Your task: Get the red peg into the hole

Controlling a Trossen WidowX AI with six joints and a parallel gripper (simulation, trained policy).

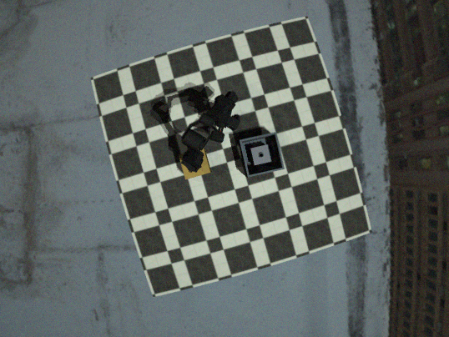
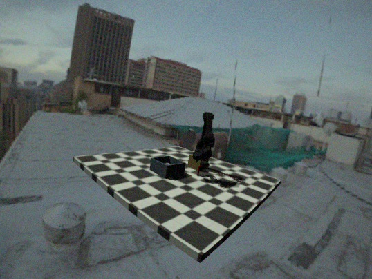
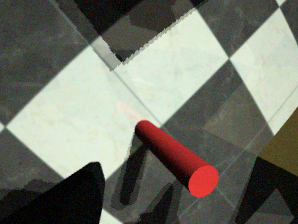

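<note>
The red peg lies 4 cm below my gripper tip and 1 cm to the left of it. From my gripper tip the other things lie so: plate (19 cm to the right, 14 cm ahead, 3 cm below); then dark box (19 cm to the right, 14 cm ahead, 5 cm below).
</note>
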